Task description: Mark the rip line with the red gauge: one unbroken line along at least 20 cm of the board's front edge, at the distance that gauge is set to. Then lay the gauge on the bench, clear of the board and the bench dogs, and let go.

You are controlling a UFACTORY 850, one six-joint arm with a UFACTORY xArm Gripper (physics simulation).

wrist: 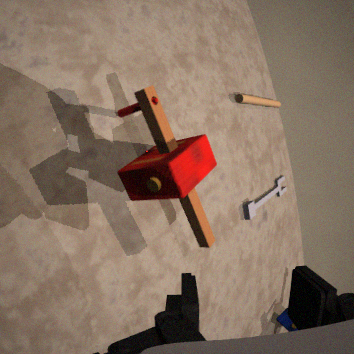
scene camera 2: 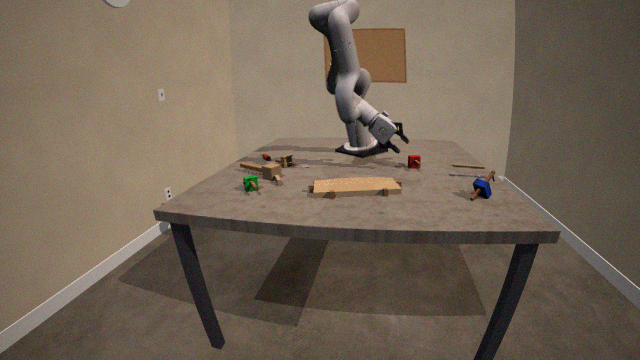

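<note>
The red gauge [scene camera 2: 414, 161] [wrist: 192, 167] rests on the bench [scene camera 2: 370, 212] [wrist: 200, 60], right of the robot's base. In the wrist view its wooden beam runs through the red block, with a red pin near the beam's upper end. My gripper [scene camera 2: 402, 146] [wrist: 243, 295] is open with nothing between its fingers. It is above the bench, up and to the left of the red gauge in the scene view; the gauge lies beyond the fingertips in the wrist view. The pale board [scene camera 2: 356, 185] lies near the front middle, with brown bench dogs [scene camera 2: 332, 194] [scene camera 2: 385, 192] at its front edge.
A blue gauge [scene camera 2: 482, 188] [wrist: 286, 320] is at the right. A wooden rod [scene camera 2: 468, 166] [wrist: 259, 101] and a wrench [scene camera 2: 465, 175] [wrist: 265, 199] lie near the right edge. At the left are a green gauge [scene camera 2: 250, 183], a mallet [scene camera 2: 271, 171], a brown block tool [scene camera 2: 286, 160] and a red-handled tool [scene camera 2: 266, 157].
</note>
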